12 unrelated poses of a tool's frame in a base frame.
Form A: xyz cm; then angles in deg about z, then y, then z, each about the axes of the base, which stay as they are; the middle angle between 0 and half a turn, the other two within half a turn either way.
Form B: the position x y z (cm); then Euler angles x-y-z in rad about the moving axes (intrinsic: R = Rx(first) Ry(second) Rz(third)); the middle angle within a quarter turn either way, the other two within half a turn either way. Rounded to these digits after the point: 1 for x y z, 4 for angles.
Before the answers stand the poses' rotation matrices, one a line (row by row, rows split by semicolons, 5 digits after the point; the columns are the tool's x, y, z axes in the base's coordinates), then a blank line. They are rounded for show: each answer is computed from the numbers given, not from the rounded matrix.
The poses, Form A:
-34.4 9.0 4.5 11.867 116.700 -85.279
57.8 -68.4 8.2 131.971 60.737 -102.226
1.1 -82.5 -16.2 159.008 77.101 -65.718
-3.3 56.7 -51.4 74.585 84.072 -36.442
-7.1 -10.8 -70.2 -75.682 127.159 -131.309
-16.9 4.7 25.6 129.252 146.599 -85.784
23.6 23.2 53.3 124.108 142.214 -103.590
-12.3 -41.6 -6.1 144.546 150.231 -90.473
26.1 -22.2 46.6 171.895 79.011 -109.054
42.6 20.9 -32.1 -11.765 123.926 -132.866
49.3 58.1 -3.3 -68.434 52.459 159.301
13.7 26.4 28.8 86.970 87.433 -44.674
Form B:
0.16875 0.98291 0.07353; 0.45515 -0.01154 -0.89034; -0.87428 0.18371 -0.44932
0.79585 -0.57662 -0.18474; 0.16204 0.49681 -0.85260; 0.58341 0.64860 0.48882
0.24084 -0.88392 0.40085; 0.33730 -0.31104 -0.88853; 0.91007 0.34920 0.22323
0.59472 0.07780 0.80016; 0.75921 0.27297 -0.59083; -0.26439 0.95887 0.10328
-0.62922 0.57211 -0.52609; 0.75182 0.27638 -0.59865; -0.19709 -0.77221 -0.60403
0.81111 -0.58349 0.04047; -0.46987 -0.69124 -0.54901; 0.34832 0.42629 -0.83484
0.70067 -0.69881 -0.14397; -0.62531 -0.50428 -0.59556; 0.34358 0.50732 -0.79030
0.57419 -0.81871 -0.00410; -0.71185 -0.49676 -0.49649; 0.40444 0.28800 -0.86803
0.19487 -0.92700 -0.32047; 0.13235 0.34860 -0.92788; 0.97186 0.13840 0.19062
0.22226 0.79497 -0.56447; 0.53919 -0.58259 -0.60817; -0.81233 -0.16919 -0.55812
0.11920 -0.66002 -0.74173; 0.94913 -0.14355 0.28026; -0.29145 -0.73741 0.60933
0.70377 0.00536 0.71041; 0.70846 0.06903 -0.70237; -0.05281 0.99760 0.04479

-34.4 9.0 4.5 2.0382 0.0736 -1.4008
57.8 -68.4 8.2 1.0502 -0.1858 0.6270
1.1 -82.5 -16.2 1.3247 0.4124 1.3048
-3.3 56.7 -51.4 1.3977 0.9276 -0.1301
-7.1 -10.8 -70.2 2.3607 -0.5540 -2.4037
-16.9 4.7 25.6 2.5599 0.0405 0.6236
23.6 23.2 53.3 2.4958 -0.1445 0.7841
-12.3 -41.6 -6.1 2.6220 -0.0041 0.9592
26.1 -22.2 46.6 1.3682 -0.3262 1.3636
42.6 20.9 -32.1 2.3133 -0.5998 -1.2982
49.3 58.1 -3.3 -0.4311 -0.8357 1.3921
13.7 26.4 28.8 1.5071 0.7901 -0.0076

